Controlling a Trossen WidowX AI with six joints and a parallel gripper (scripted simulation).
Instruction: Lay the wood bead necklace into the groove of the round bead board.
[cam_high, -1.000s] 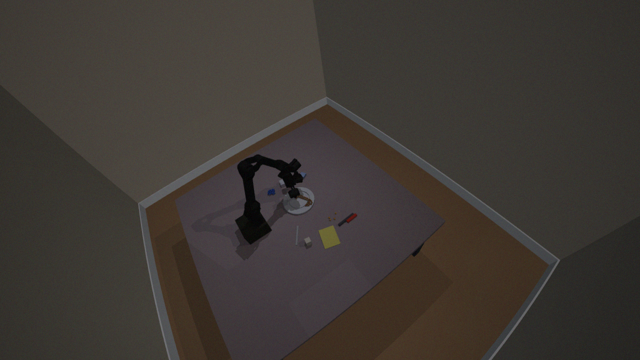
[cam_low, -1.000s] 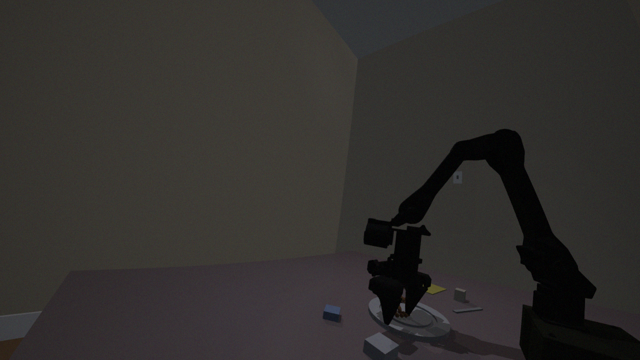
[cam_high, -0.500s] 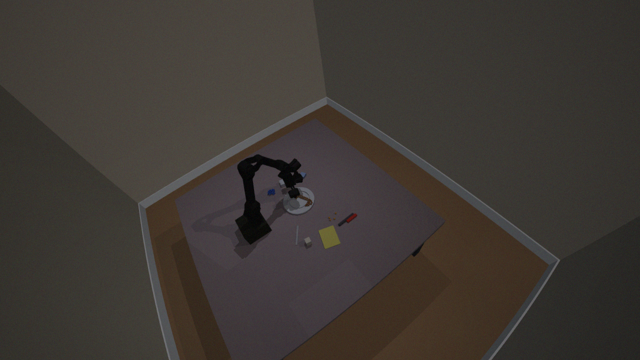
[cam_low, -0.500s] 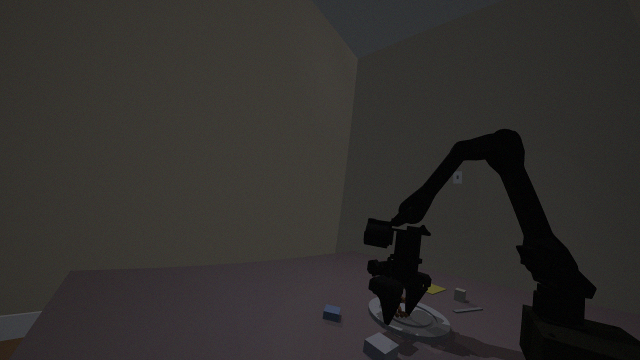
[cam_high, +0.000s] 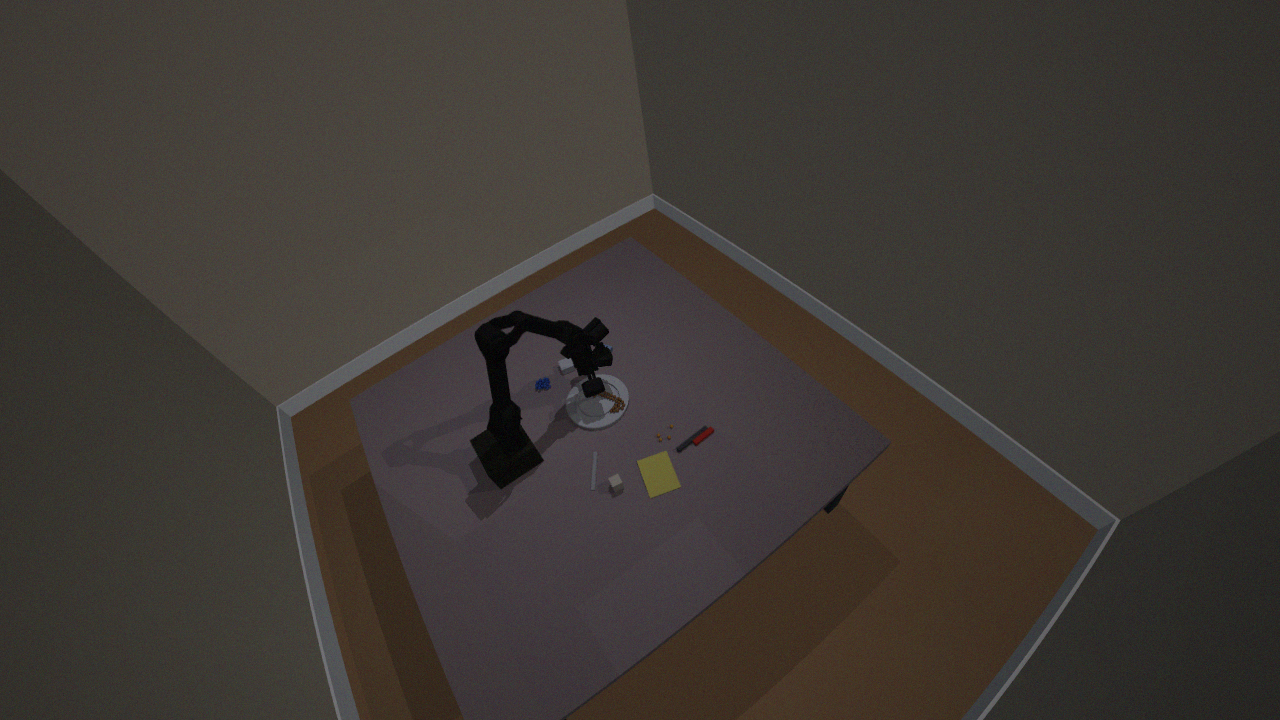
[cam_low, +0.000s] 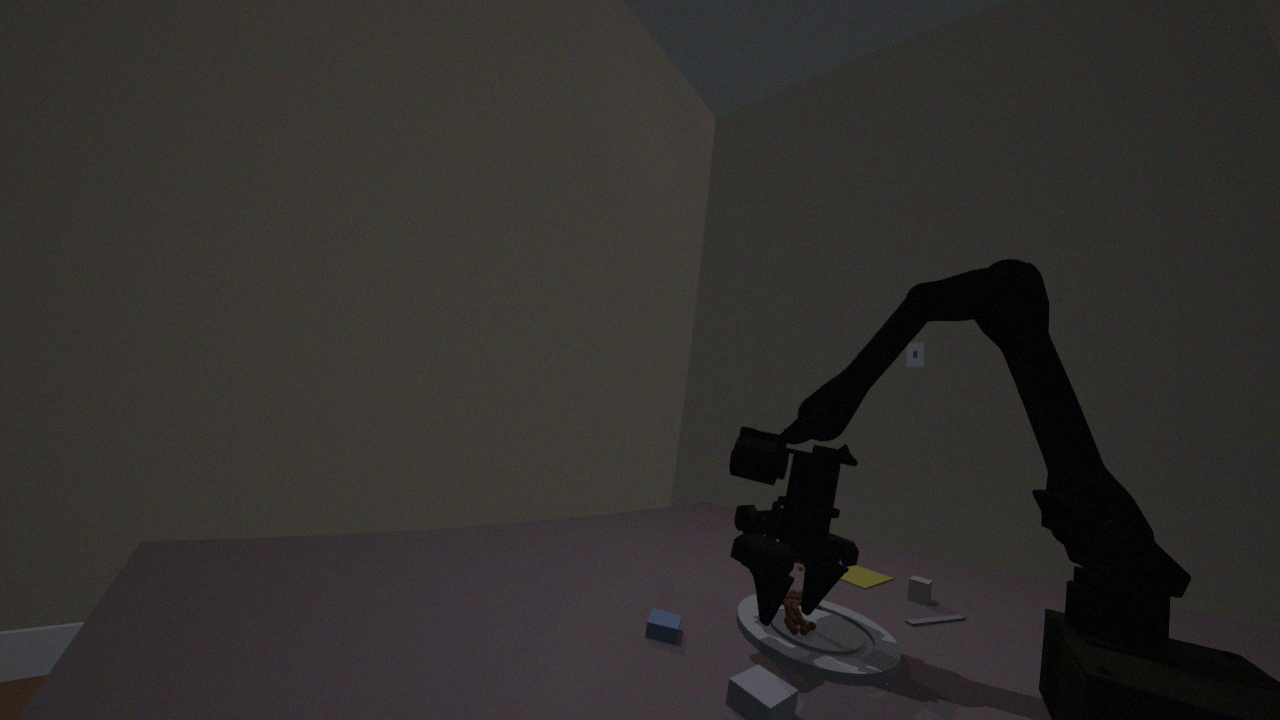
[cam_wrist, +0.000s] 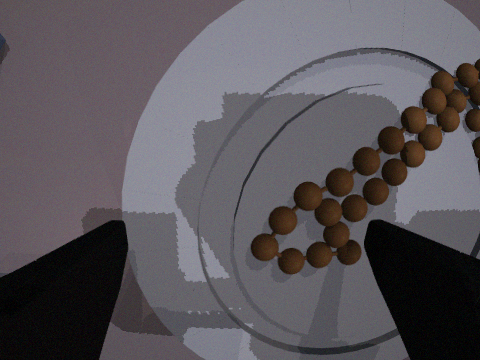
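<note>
Now: the round bead board 5 cm to the right of my gripper tip, 3 cm behind it and 2 cm below it. Also, from my gripper tip: grey block 14 cm to the left, 2 cm below, 2 cm behind; then blue block 12 cm ahead, 10 cm to the left, 2 cm below; then thin stick 23 cm to the right, 18 cm behind, 3 cm below.
</note>
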